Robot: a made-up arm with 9 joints. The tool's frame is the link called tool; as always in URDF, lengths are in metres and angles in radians. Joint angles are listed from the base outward. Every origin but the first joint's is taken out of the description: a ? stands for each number. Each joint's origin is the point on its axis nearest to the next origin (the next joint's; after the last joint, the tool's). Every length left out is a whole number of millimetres.
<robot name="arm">
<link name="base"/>
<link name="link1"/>
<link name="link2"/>
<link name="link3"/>
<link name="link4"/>
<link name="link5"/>
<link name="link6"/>
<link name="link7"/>
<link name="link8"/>
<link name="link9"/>
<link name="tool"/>
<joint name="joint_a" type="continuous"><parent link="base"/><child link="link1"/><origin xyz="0.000 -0.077 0.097"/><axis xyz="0 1 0"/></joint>
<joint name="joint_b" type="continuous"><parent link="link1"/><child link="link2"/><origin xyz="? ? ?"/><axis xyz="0 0 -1"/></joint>
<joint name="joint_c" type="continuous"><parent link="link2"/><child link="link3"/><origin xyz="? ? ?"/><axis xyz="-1 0 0"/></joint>
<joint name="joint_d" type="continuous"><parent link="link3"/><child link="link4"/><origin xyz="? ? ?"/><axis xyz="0 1 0"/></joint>
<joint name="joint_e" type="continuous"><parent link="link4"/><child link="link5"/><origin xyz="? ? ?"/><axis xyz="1 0 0"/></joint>
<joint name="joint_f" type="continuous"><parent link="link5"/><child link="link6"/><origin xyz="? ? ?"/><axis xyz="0 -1 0"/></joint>
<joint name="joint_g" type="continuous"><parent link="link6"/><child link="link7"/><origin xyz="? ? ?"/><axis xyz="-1 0 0"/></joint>
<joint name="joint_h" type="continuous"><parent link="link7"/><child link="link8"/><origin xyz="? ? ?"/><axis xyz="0 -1 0"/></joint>
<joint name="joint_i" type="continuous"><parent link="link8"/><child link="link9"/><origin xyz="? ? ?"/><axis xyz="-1 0 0"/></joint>
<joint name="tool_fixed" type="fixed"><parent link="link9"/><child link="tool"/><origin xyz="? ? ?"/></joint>
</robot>
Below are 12 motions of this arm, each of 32 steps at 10 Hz.
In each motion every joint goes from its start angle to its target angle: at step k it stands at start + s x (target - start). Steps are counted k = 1, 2, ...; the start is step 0. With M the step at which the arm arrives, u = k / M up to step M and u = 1 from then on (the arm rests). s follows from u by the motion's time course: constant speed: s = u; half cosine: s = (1 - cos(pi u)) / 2; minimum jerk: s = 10 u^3 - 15 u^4 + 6 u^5.
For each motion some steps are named. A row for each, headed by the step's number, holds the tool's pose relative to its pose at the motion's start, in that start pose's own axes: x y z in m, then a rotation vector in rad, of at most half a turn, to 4 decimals.
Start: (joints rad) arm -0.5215 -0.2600 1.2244 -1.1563 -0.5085 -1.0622 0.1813 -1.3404 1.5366
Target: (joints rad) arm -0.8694 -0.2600 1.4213 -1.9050 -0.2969 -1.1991 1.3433 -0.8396 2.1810
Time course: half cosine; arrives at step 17
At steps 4, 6, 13, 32:
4: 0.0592 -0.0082 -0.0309 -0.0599 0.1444 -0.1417
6: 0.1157 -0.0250 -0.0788 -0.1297 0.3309 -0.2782
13: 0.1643 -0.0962 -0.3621 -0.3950 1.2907 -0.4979
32: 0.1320 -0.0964 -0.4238 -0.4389 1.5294 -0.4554

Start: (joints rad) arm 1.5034 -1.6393 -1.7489 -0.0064 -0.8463 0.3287 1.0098 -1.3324 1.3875
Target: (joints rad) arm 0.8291 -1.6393 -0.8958 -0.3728 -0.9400 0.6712 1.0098 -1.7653 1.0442
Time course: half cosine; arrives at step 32
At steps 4, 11, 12, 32:
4: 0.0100 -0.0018 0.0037 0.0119 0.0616 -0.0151
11: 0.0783 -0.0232 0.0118 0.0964 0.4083 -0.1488
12: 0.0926 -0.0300 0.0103 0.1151 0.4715 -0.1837
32: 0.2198 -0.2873 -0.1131 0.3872 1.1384 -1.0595

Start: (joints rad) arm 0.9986 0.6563 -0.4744 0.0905 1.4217 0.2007 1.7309 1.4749 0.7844
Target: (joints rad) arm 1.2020 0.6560 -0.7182 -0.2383 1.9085 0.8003 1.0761 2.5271 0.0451
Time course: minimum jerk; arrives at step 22
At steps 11, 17, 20, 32:
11: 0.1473 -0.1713 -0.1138 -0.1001 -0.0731 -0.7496
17: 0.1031 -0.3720 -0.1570 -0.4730 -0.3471 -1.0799
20: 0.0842 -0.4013 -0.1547 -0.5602 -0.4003 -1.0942
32: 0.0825 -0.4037 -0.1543 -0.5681 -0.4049 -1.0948

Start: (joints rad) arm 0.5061 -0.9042 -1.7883 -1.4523 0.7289 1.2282 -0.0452 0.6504 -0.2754
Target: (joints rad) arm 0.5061 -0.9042 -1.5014 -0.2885 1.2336 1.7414 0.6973 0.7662 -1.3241
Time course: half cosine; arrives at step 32
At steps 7, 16, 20, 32:
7: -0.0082 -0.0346 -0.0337 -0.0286 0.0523 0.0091
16: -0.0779 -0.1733 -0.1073 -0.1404 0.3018 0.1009
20: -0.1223 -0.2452 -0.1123 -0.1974 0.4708 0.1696
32: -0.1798 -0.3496 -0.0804 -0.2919 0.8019 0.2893

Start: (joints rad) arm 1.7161 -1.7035 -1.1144 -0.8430 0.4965 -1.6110 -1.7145 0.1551 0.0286
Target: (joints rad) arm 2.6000 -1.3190 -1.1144 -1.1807 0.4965 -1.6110 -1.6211 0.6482 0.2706
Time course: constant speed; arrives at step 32
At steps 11, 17, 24, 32:
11: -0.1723 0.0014 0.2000 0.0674 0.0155 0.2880
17: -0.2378 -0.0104 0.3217 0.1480 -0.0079 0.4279
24: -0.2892 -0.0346 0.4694 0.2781 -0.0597 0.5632
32: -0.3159 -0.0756 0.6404 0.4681 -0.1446 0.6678

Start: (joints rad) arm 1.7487 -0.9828 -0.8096 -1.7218 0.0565 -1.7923 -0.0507 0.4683 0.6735
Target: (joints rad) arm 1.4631 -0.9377 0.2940 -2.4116 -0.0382 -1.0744 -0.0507 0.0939 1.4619
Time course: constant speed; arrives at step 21
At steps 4, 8, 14, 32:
4: 0.0300 0.0196 -0.0839 -0.3740 -0.2453 -0.0482
8: 0.0798 0.0151 -0.1458 -0.7190 -0.5153 -0.1059
14: 0.1745 -0.0038 -0.1745 -1.1592 -0.9700 -0.2145
32: 0.2669 0.0165 -0.1199 -1.4978 -1.5788 -0.3720

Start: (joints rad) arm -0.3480 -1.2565 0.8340 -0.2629 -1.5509 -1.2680 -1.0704 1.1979 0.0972
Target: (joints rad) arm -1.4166 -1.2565 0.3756 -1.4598 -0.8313 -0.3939 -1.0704 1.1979 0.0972
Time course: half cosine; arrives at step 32
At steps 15, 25, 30, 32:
15: 0.3450 -0.0664 0.3797 0.5322 -0.4515 -0.4562
25: 0.4201 -0.2285 0.8657 1.1193 -1.2031 -0.6866
30: 0.3842 -0.2676 0.9710 1.2640 -1.4148 -0.6993
32: 0.3799 -0.2710 0.9802 1.2774 -1.4349 -0.6995

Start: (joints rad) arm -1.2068 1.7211 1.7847 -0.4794 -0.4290 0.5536 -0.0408 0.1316 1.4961
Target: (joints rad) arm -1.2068 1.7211 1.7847 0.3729 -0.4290 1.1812 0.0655 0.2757 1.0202
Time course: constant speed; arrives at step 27
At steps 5, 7, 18, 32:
5: -0.0130 -0.0190 0.0129 0.1135 -0.0491 0.0082
7: -0.0178 -0.0273 0.0184 0.1608 -0.0670 0.0122
18: -0.0382 -0.0802 0.0500 0.4362 -0.1451 0.0400
32: -0.0463 -0.1309 0.0751 0.6747 -0.1800 0.0664

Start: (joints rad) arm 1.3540 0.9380 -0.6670 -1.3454 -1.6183 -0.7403 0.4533 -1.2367 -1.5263
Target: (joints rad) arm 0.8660 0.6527 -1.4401 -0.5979 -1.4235 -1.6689 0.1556 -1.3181 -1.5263
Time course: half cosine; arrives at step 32
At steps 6, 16, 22, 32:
6: -0.0339 -0.0359 0.0345 -0.1374 0.0879 -0.1080
16: -0.1624 -0.0749 0.2997 -0.8570 0.4361 -0.6032
22: -0.1669 0.0190 0.4820 -1.3863 0.5431 -0.8603
32: -0.1258 0.1311 0.5815 -1.8326 0.5205 -0.9856

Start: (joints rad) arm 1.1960 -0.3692 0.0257 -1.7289 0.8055 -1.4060 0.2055 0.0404 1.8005
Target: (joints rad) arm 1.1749 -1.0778 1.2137 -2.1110 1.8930 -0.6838 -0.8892 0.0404 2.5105
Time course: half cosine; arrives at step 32
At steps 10, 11, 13, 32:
10: -0.0701 -0.0062 -0.0339 -0.0117 -0.4295 -0.2226
11: -0.0879 -0.0085 -0.0456 -0.0054 -0.5166 -0.2575
13: -0.1291 -0.0146 -0.0796 0.0157 -0.7093 -0.3218
32: -0.1760 -0.2227 -0.6445 0.3017 -2.1273 -0.1162

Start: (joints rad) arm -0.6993 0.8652 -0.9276 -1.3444 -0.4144 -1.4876 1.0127 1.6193 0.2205
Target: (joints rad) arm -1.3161 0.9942 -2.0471 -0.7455 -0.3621 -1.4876 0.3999 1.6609 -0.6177
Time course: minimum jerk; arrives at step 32
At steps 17, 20, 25, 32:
17: 0.0679 -0.3329 0.1680 1.0381 -0.1021 -1.0739
20: 0.0279 -0.4429 0.1892 1.3575 -0.2490 -1.3761
25: -0.0530 -0.5530 0.1946 1.7396 -0.4999 -1.7205
32: -0.0880 -0.5836 0.1918 1.8754 -0.6116 -1.8378

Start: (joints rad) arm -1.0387 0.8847 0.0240 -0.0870 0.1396 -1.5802 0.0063 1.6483 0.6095
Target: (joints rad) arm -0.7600 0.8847 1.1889 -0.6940 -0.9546 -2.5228 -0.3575 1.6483 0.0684
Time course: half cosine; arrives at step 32
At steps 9, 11, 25, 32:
9: 0.0013 0.0493 -0.1377 -0.3585 0.0834 0.0173
11: 0.0073 0.0471 -0.1983 -0.5196 0.1145 -0.0003
25: 0.1908 -0.2111 -0.3216 -1.5831 -0.1323 -0.5525
32: 0.2420 -0.2360 -0.2665 -1.6970 -0.3116 -0.6887

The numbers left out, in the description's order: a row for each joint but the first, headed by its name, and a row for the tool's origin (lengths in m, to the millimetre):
joint_b: 0.204 0.000 0.446
joint_c: 0.028 -0.029 0.000
joint_d: 0.000 -0.219 0.116
joint_e: -0.025 0.000 0.044
joint_f: 0.000 0.229 -0.012
joint_g: -0.143 0.000 -0.013
joint_h: 0.000 0.109 -0.022
joint_i: 0.084 0.000 -0.250
tool: 0.000 0.087 0.021

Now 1 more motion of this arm.
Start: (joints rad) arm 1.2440 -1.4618 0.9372 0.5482 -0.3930 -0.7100 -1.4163 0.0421 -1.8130
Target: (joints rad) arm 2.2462 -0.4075 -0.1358 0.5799 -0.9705 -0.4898 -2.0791 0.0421 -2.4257
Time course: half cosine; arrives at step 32
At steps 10, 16, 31, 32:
10: 0.0784 0.0261 0.0039 0.3943 -0.1768 -0.3398
16: 0.1859 0.0215 0.0108 0.8733 -0.5244 -0.6906
31: 0.3604 -0.0768 0.0014 1.5737 -1.5137 -0.9222
32: 0.3612 -0.0775 0.0012 1.5762 -1.5195 -0.9214

